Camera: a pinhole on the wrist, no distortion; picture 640 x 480 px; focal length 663.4 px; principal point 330.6 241.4 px. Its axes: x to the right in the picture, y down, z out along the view. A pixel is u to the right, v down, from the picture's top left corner.
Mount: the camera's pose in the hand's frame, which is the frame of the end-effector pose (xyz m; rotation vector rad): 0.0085 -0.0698 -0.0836 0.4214 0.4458 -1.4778
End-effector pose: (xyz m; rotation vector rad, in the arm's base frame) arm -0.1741 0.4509 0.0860 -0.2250 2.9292 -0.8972
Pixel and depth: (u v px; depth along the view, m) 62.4 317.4 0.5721
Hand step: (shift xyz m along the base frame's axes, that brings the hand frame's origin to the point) -0.0014 -0.4431 -0.3386
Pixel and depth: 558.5 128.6 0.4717
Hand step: 0.1309 -0.4961 0.0685
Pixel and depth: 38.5 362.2 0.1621
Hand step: -0.0179 -0.1333 -0.0243
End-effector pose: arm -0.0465 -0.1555 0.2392 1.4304 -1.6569 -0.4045
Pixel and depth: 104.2 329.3 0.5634
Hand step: -0.2556 -0.2844 -0.3853
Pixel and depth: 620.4 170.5 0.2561
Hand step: 0.1300 -0.1005 -0.2634
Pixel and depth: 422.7 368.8 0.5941
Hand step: -0.0052 -0.3667 -0.4778
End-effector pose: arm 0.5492 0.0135 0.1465 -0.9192 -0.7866 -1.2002
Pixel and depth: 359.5 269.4 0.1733
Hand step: -0.1615 0.0268 0.0720
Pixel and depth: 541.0 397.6 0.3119
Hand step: -0.2932 0.0426 0.1917
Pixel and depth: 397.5 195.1 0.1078
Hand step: -0.1328 -0.0147 0.0276
